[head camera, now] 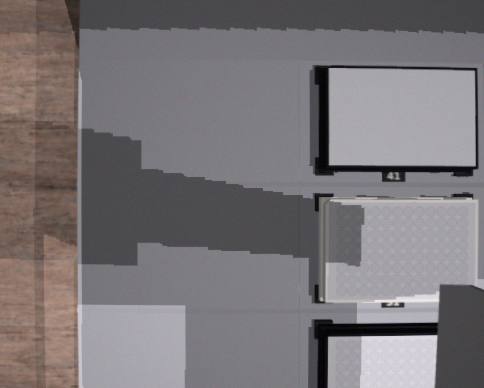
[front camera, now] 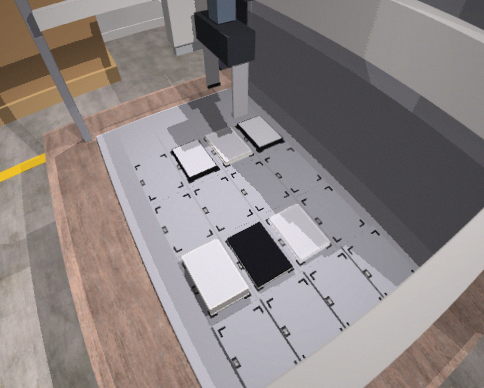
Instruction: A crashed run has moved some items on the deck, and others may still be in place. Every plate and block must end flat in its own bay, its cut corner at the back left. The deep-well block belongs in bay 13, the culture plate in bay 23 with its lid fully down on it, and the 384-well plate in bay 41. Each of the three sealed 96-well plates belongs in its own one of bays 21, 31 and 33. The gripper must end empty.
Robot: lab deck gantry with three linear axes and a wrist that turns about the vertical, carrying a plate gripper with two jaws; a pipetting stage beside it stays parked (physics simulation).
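Places are measured from the robot's base along level axes (x down, y right, z back), in metres.
Pixels of known places: gripper, fingertip midpoint: (front camera: 225,99); robot's base, link origin: (front camera: 136,167).
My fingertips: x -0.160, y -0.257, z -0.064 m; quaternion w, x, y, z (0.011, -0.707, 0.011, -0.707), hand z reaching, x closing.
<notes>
For each thing: its middle in the pictures, then the offset to it from my fingertips. Level surfaces: height alone.
- pale sealed 96-well plate, body centre: (head camera: 397,249) (front camera: 228,144) dx +0.153, dy +0.000, dz +0.000 m
- black-edged sealed 96-well plate, body centre: (head camera: 396,377) (front camera: 194,158) dx +0.153, dy +0.107, dz +0.000 m
- thick white deep-well block, body centre: (front camera: 214,275) dx +0.139, dy +0.214, dz -0.328 m
- black plate, body centre: (front camera: 259,252) dx +0.147, dy +0.107, dz -0.328 m
- whitish sealed plate, body centre: (front camera: 298,231) dx +0.153, dy +0.000, dz -0.328 m
- grey deck, surface height: dx +0.160 m
My gripper (front camera: 226,101) is open and empty, raised above the far plates; part of a jaw shows at the head view's lower right. A pale sealed 96-well plate (front camera: 228,146) (head camera: 400,250) lies flat in bay 31. A black-edged sealed 96-well plate (front camera: 195,159) (head camera: 395,357) is in bay 21, partly hidden in the head view. A black-sided, plain light-topped plate (front camera: 260,131) (head camera: 402,117), apparently the 384-well plate, lies in bay 41. The thick white deep-well block (front camera: 215,275) is in bay 13. A black plate (front camera: 260,254), apparently the culture plate, lies in bay 23; its lid is unclear. A whitish sealed plate (front camera: 300,232) lies in bay 33. Cut corners are unclear.
The grey deck (front camera: 117,165) (head camera: 200,100) has black corner marks around its bays. A wooden border (front camera: 95,240) (head camera: 37,175) surrounds it. A slanted grey post (front camera: 60,75) stands at the left, and a pale beam crosses the front view's lower right.
</notes>
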